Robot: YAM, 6 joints.
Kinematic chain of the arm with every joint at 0, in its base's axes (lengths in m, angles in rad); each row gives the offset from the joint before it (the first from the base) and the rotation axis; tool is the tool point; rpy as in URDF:
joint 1: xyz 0 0 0.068 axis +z
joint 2: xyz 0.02 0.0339 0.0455 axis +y
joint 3: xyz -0.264 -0.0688 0 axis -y
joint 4: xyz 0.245 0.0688 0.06 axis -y
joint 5: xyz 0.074 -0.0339 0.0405 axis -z
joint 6: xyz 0.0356 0 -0.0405 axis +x
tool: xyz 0 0 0 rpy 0 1.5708 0
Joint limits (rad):
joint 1: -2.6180..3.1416
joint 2: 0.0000..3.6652
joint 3: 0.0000..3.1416
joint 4: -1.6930..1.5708
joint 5: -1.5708..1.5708
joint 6: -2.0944..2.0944
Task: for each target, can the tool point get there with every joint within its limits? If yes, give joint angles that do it. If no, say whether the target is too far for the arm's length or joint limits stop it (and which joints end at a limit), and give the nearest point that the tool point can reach.
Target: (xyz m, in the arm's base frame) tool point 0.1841 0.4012 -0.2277
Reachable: yes | joints 1.0828 3.2551 1.8508 0.4677 -0.7965 -0.0570
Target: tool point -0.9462 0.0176 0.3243
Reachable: no: too far | nearest point -0.6301 0.0117 0.2524 | short by 0.324 m
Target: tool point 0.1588 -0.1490 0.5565
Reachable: yes | joints 2.4601 0.7806 2.7154 -1.4475 -0.4565 -0.7255
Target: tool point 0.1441 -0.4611 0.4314
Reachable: yes | joints 1.8506 0.5924 2.6985 1.1252 0.3190 1.3956
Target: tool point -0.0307 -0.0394 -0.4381
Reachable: no: joint limits stop it (at a limit: joint 2) | nearest point -0.0576 -0.0740 -0.3455 | short by 0.102 m
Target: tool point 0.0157 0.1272 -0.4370
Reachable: no: joint limits stop it (at a limit: joint 2) | nearest point 0.0182 0.1474 -0.3662 | short by 0.074 m
